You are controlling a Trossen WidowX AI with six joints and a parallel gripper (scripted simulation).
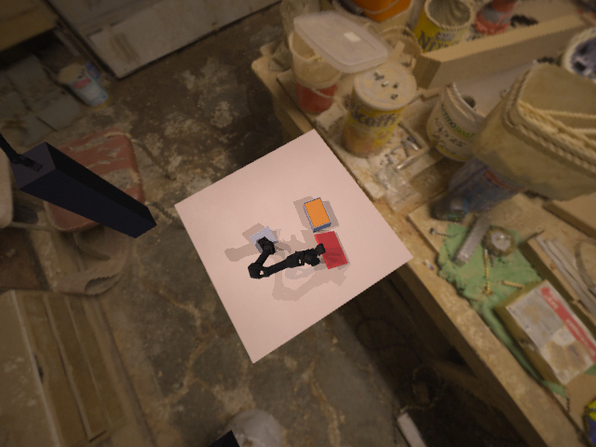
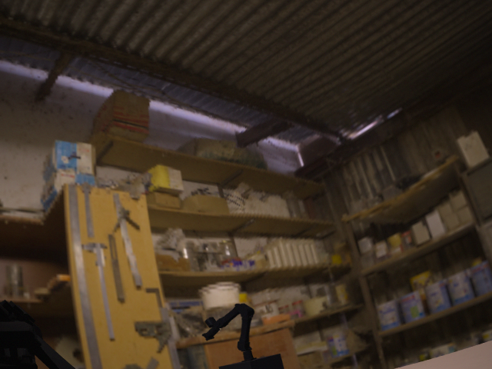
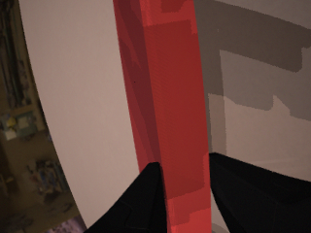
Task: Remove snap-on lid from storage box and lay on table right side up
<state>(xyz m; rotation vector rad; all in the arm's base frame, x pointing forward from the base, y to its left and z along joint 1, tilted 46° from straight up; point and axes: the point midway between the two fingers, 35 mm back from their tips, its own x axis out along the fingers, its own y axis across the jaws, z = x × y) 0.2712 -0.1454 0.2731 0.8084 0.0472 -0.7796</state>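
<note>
Right now the red lid is 70 mm ahead of my gripper tip, 10 mm to the right of it and 40 mm below it. The rest, counted from my gripper tip: storage box 140 mm ahead, 260 mm to the left, 70 mm below.
</note>
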